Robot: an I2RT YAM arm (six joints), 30 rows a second.
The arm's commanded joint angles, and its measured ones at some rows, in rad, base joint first. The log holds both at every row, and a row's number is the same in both.
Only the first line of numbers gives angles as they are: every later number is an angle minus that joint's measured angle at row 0.
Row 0, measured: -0.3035 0.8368 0.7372 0.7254 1.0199 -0.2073
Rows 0 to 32, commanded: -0.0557 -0.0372 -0.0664 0.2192 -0.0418 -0.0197; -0.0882 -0.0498 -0.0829 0.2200 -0.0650 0.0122; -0.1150 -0.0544 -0.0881 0.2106 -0.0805 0.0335; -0.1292 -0.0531 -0.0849 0.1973 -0.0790 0.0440; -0.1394 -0.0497 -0.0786 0.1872 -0.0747 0.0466; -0.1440 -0.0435 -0.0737 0.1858 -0.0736 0.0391; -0.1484 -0.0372 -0.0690 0.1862 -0.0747 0.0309; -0.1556 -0.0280 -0.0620 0.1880 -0.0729 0.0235; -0.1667 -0.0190 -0.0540 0.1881 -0.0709 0.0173; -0.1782 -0.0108 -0.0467 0.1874 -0.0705 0.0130; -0.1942 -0.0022 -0.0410 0.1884 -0.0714 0.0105; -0.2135 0.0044 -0.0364 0.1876 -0.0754 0.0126; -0.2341 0.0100 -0.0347 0.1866 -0.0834 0.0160; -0.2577 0.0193 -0.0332 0.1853 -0.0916 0.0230; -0.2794 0.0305 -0.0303 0.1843 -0.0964 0.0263; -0.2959 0.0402 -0.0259 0.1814 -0.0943 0.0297; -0.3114 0.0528 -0.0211 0.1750 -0.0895 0.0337; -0.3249 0.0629 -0.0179 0.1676 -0.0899 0.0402; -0.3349 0.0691 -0.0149 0.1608 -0.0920 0.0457; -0.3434 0.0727 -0.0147 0.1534 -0.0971 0.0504; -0.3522 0.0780 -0.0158 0.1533 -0.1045 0.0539; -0.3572 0.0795 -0.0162 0.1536 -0.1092 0.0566; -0.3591 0.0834 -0.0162 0.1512 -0.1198 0.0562; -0.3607 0.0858 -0.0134 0.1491 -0.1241 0.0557; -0.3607 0.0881 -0.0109 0.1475 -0.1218 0.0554; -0.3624 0.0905 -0.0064 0.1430 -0.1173 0.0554; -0.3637 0.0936 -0.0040 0.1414 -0.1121 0.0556; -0.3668 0.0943 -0.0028 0.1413 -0.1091 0.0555; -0.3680 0.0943 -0.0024 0.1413 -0.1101 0.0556; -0.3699 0.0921 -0.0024 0.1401 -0.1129 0.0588; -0.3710 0.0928 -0.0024 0.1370 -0.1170 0.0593; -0.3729 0.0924 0.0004 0.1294 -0.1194 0.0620; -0.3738 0.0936 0.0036 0.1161 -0.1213 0.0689
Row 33, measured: -0.3704 0.0934 -0.0084 0.1152 -0.1103 0.0564
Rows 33 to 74, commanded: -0.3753 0.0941 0.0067 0.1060 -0.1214 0.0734; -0.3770 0.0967 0.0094 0.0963 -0.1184 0.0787; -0.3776 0.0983 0.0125 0.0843 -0.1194 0.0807; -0.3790 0.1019 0.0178 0.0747 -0.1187 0.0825; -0.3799 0.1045 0.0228 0.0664 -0.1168 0.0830; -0.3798 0.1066 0.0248 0.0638 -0.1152 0.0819; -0.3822 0.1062 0.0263 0.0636 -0.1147 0.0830; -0.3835 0.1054 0.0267 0.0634 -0.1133 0.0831; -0.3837 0.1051 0.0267 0.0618 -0.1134 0.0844; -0.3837 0.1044 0.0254 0.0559 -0.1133 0.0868; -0.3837 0.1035 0.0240 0.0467 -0.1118 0.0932; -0.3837 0.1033 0.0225 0.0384 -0.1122 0.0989; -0.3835 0.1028 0.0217 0.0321 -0.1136 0.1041; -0.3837 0.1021 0.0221 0.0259 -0.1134 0.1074; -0.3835 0.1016 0.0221 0.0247 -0.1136 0.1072; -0.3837 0.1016 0.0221 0.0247 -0.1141 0.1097; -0.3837 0.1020 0.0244 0.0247 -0.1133 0.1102; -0.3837 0.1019 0.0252 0.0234 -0.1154 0.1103; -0.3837 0.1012 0.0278 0.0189 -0.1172 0.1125; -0.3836 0.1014 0.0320 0.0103 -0.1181 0.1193; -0.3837 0.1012 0.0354 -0.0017 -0.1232 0.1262; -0.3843 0.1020 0.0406 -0.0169 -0.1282 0.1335; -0.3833 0.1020 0.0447 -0.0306 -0.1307 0.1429; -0.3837 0.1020 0.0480 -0.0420 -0.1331 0.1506; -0.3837 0.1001 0.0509 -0.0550 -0.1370 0.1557; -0.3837 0.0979 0.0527 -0.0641 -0.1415 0.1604; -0.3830 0.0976 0.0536 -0.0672 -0.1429 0.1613; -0.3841 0.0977 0.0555 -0.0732 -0.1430 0.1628; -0.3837 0.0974 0.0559 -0.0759 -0.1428 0.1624; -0.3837 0.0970 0.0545 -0.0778 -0.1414 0.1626; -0.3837 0.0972 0.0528 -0.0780 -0.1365 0.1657; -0.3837 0.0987 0.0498 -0.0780 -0.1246 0.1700; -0.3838 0.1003 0.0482 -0.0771 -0.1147 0.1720; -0.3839 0.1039 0.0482 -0.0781 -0.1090 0.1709; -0.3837 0.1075 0.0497 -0.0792 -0.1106 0.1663; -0.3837 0.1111 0.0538 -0.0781 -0.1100 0.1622; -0.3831 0.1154 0.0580 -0.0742 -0.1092 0.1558; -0.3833 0.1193 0.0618 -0.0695 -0.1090 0.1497; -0.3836 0.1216 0.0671 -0.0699 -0.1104 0.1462; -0.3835 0.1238 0.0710 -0.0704 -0.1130 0.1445; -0.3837 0.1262 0.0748 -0.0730 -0.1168 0.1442; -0.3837 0.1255 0.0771 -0.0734 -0.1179 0.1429
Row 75, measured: -0.3830 0.1239 0.0652 -0.0847 -0.1213 0.1564
